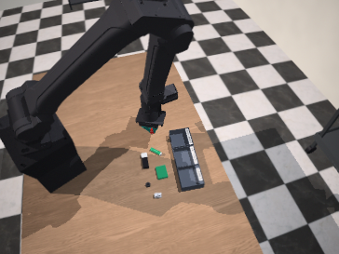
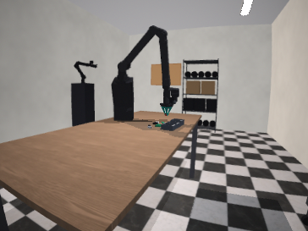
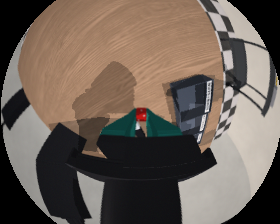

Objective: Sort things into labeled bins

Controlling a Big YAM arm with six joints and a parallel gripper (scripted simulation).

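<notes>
Right now my hand is 2 cm past the green battery, 6 cm to the left of it and 6 cm above it. Round my hand: black-and-white block (7 cm behind, 7 cm to the right, 6 cm below); bin row (7 cm ahead, 14 cm to the right, 5 cm below); red die (right at my hand).
</notes>
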